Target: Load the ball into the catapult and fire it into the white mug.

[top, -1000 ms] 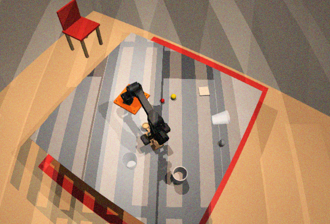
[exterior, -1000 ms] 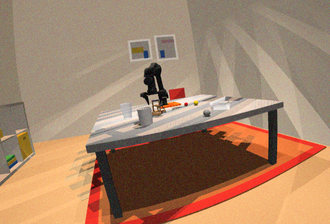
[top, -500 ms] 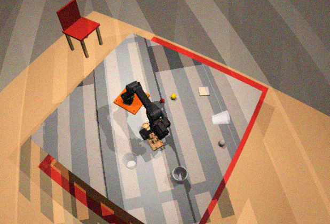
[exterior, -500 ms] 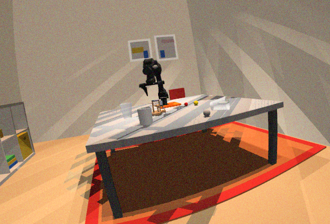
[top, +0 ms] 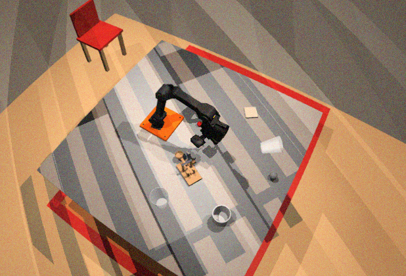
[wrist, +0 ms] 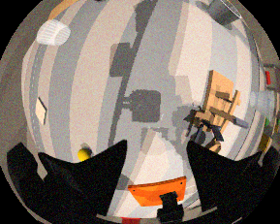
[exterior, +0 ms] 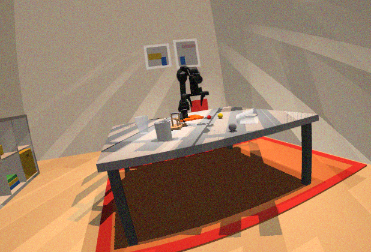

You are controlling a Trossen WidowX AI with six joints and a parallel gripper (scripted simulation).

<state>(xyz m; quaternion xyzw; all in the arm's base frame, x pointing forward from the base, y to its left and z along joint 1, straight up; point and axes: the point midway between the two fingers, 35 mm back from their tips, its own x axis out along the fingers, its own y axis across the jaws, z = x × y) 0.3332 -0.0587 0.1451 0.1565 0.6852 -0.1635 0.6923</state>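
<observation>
Now: gripper tip 100 mm past the red ball, 150 mm to the right of it and 110 mm above it. The rest, counted from my gripper tip: yellow ball (30 mm behind, 220 mm to the left, 100 mm below); wooden catapult (70 mm behind, 120 mm to the right, 70 mm below); white mug (200 mm ahead, 340 mm to the right, 100 mm below).
</observation>
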